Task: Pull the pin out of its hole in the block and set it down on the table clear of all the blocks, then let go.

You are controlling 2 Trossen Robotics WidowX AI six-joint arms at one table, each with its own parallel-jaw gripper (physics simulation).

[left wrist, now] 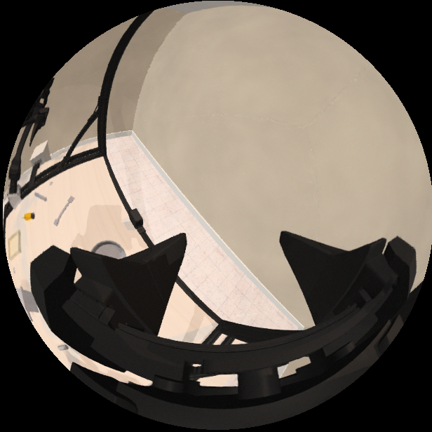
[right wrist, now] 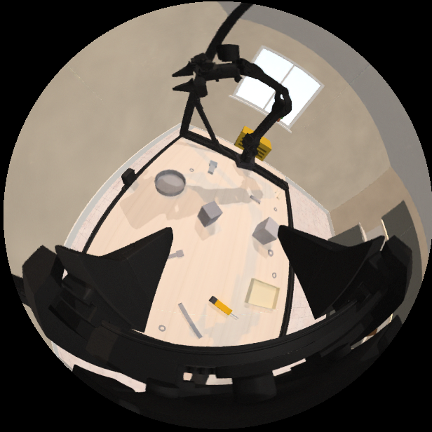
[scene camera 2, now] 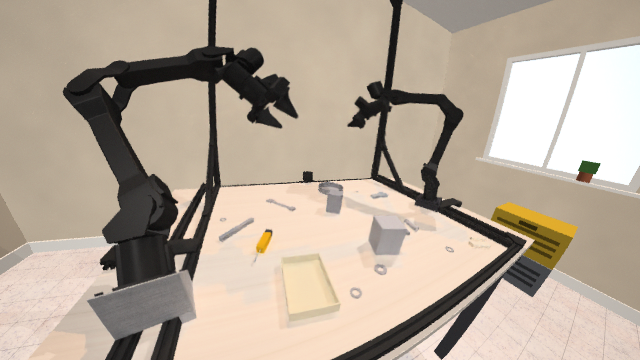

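Seen in the pictures: left gripper, fingertip midpoint: [scene camera 2: 350,122]; right gripper, fingertip midpoint: [scene camera 2: 288,122]; left arm's base, origin of the base link: [scene camera 2: 429,198]; right arm's base, origin of the base link: [scene camera 2: 147,281].
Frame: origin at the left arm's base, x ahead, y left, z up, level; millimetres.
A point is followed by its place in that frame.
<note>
A large grey block [scene camera 2: 387,235] @(x 472, y -25, z 28 mm) [right wrist: 266,231] stands at the right of the table in scene camera 2. A small grey stub [scene camera 2: 407,232] @(x 404, y 7, z 19 mm) juts from its right side, perhaps the pin; its hole is hidden. A grey rod-like piece [scene camera 2: 411,225] @(x 275, y -5, z -22 mm) [right wrist: 255,199] lies behind that block. A smaller grey block [scene camera 2: 334,202] @(x 390, y -247, z 9 mm) [right wrist: 210,214] stands farther back. My right gripper [scene camera 2: 289,122] @(x 519, y -347, z 261 mm) [right wrist: 226,231] is open and empty, high above the table. My left gripper [scene camera 2: 355,122] @(x 42, y -446, z 288 mm) [left wrist: 234,237] [right wrist: 172,81] is open and empty, high at the back right.
A pale yellow tray [scene camera 2: 314,316] @(x 703, y -40, z -32 mm) stands at the front, with a yellow screwdriver [scene camera 2: 264,241] @(x 666, y -245, z -15 mm) [right wrist: 221,305] and a grey bar [scene camera 2: 236,229] @(x 693, y -345, z -23 mm) [right wrist: 190,320] to its left. Farther back are a wrench [scene camera 2: 281,204] @(x 497, y -404, z -28 mm) [left wrist: 64,210] and a round dish [right wrist: 170,194]. Several small rings lie around.
</note>
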